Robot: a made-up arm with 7 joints.
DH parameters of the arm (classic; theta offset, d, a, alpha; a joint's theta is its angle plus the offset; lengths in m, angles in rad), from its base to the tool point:
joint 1: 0 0.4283 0 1.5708
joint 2: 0 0.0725 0 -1.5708
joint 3: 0 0.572 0.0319 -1.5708
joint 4: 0 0.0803 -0.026 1.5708
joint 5: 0 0.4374 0 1.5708
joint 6: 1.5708 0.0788 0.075 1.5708
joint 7: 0 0.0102 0 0
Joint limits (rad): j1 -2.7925..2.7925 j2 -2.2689..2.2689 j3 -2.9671..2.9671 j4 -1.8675..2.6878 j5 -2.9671..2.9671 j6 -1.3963..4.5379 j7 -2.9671..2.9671
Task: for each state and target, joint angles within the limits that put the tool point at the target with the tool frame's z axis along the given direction. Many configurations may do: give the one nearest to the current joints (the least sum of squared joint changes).
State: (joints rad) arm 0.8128 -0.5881 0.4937 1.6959 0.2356 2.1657 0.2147
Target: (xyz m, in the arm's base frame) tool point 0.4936 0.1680 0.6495 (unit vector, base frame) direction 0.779 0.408 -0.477
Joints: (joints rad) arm 0.2519 -0.3872 0.3017 2.1829 0.2036 2.0724 0.2147
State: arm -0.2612 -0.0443 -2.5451 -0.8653 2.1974 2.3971 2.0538
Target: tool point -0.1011 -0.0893 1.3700 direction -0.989 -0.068 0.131
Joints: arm -0.2512 0.1992 -1.9571 -0.2296 2.3337 2.9770 2.0538
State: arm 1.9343 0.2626 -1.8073 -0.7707 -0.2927 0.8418 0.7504
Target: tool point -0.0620 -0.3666 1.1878 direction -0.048 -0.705 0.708
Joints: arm 2.3011 0.5932 -2.0473 -0.9497 -0.5027 1.0404 0.7504
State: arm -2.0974 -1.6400 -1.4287 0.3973 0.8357 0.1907 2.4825
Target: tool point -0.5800 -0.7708 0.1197 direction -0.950 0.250 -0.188
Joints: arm -1.7000 -2.0543 -1.8334 0.9076 0.6965 0.7487 2.4825
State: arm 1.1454 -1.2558 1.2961 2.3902 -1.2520 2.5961 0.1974
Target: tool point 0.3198 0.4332 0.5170 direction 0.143 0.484 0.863
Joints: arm 0.3109 -1.5137 1.5883 2.2006 -1.0124 2.9882 0.1974
